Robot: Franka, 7 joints.
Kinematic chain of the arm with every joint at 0, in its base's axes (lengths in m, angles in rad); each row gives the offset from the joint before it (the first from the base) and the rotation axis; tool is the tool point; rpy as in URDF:
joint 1: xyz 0 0 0.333 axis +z
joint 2: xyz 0 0 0 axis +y
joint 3: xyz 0 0 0.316 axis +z
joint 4: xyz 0.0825 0 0 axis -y
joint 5: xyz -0.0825 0 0.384 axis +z
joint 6: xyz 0 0 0 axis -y
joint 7: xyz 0.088 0 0 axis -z
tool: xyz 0 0 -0.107 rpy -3.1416 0 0
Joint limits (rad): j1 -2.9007..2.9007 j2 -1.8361..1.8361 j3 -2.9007..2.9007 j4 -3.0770..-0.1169 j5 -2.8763..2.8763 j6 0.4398..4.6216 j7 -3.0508..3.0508
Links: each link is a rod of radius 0.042 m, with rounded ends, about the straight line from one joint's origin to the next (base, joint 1, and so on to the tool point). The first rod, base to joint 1, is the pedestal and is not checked.
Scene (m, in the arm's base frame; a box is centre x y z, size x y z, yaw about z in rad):
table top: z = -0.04
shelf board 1: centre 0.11 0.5 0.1 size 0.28 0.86 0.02 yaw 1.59
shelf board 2: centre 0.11 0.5 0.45 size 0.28 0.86 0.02 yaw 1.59
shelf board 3: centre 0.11 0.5 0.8 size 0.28 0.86 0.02 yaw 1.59
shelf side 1: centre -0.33 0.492 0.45 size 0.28 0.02 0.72 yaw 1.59
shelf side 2: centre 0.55 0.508 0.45 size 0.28 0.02 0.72 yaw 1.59
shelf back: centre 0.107 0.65 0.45 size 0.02 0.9 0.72 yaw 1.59
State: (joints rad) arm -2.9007 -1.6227 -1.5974 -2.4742 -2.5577 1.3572 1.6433
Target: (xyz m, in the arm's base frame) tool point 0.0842 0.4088 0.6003
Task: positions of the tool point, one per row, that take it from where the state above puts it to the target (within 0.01 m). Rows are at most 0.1 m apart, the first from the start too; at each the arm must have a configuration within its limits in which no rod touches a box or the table.
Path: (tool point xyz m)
1: -0.0687 0.4396 0.2494
2: -0.0763 0.3631 0.2462
3: -0.0669 0.2832 0.2437
4: -0.0414 0.2073 0.2476
5: -0.0566 0.2428 0.3136
6: -0.0528 0.2607 0.3918
7: -0.0266 0.2584 0.4727
8: 0.0219 0.2345 0.5456
9: 0.0884 0.1896 0.6003
10: 0.0881 0.2632 0.6177
11: 0.0877 0.3377 0.6183
12: 0.0842 0.4088 0.6003

